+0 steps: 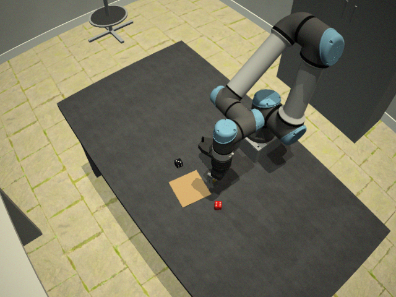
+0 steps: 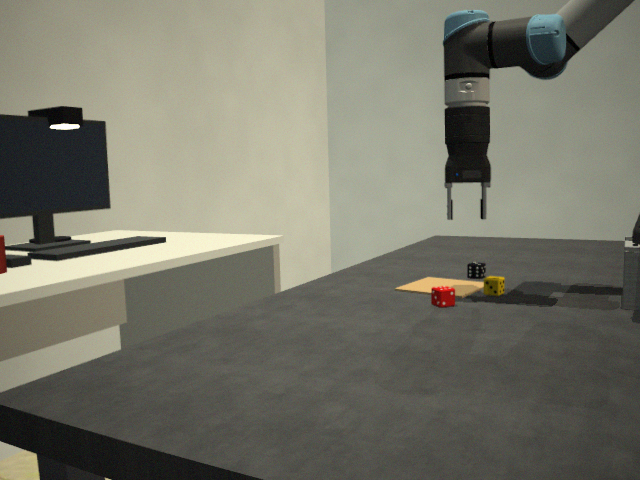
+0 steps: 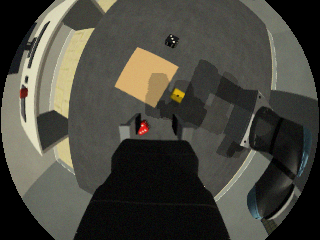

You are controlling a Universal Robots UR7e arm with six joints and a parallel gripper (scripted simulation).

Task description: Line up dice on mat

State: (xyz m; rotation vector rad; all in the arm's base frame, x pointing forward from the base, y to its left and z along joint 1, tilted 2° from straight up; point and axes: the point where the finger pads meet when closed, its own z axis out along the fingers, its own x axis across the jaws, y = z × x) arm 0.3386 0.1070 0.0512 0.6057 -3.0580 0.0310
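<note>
My gripper is now 3 cm past the yellow die, 6 cm to the left of it and 14 cm above it. From my hand the other things lie so: tan mat 7 cm ahead, 7 cm to the right, 16 cm below; then black die 5 cm ahead, 20 cm to the right, 14 cm below; then red die 2 cm ahead, 7 cm to the left, 14 cm below.
</note>
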